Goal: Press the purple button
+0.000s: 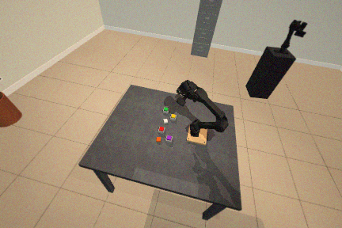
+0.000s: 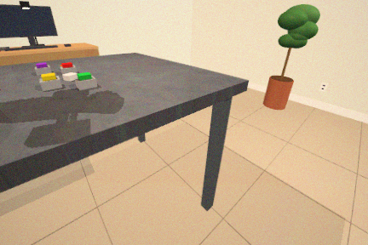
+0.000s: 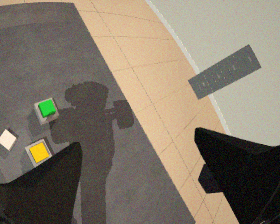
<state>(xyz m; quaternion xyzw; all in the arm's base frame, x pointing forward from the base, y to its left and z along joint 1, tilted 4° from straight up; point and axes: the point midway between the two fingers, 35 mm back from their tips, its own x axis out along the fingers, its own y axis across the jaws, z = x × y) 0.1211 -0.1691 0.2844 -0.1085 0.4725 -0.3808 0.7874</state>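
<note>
The purple button lies 270 mm below my gripper tip, 250 mm to the left of it and 70 mm ahead of it. From my gripper tip the other things lie so: white block 290 mm below, 120 mm ahead, 70 mm to the left; yellow button 270 mm below, 50 mm ahead, 20 mm to the left; green button 270 mm below, 130 mm ahead, 50 mm to the right.
</note>
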